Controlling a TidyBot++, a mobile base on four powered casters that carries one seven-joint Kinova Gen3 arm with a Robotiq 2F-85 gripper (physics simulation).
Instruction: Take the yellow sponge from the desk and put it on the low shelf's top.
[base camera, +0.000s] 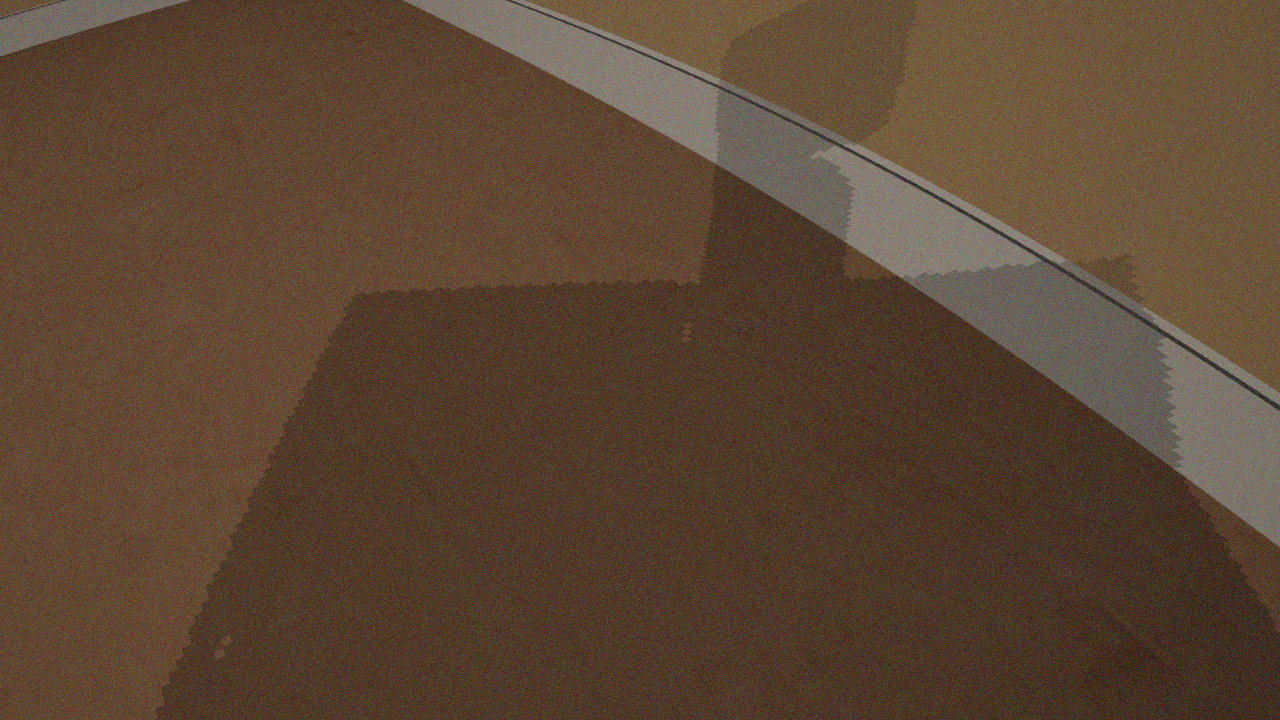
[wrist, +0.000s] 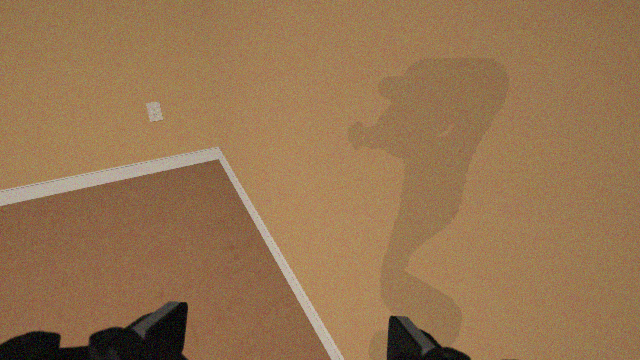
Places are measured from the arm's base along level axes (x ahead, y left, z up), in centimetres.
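Where they show: gripper, fingertip midpoint: (wrist: 288, 332).
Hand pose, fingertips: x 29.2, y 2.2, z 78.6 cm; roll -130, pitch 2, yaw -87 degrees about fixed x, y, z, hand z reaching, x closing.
After its pixels a point has its place.
My gripper (wrist: 288, 332) {x 29.2, y 2.2, z 78.6 cm} is open, its two black fingers wide apart at the bottom of the wrist view, with no object between them. The yellow sponge, the desk and the low shelf do not show in the base camera view or the wrist view. The gripper does not show in the base camera view.
A tan wall (base camera: 1118, 107) {x 49.7, y -33.3, z -19.0 cm} (wrist: 300, 75) {x 120.1, y 11.5, z 57.7 cm} with a white baseboard (base camera: 608, 85) {x 97.8, y -1.1, z -37.0 cm} (wrist: 270, 240) {x 141.0, y 26.3, z -31.4 cm} runs along the right of the brown floor (base camera: 179, 223) {x 74.2, y 46.0, z -39.6 cm} (wrist: 175, 225) {x 153.8, y 79.3, z -39.7 cm}. Wall and baseboard meet in a corner. A small white wall plate (wrist: 154, 111) {x 203.4, y 104.2, z 0.6 cm} is at left. The robot's shadow falls on floor and wall.
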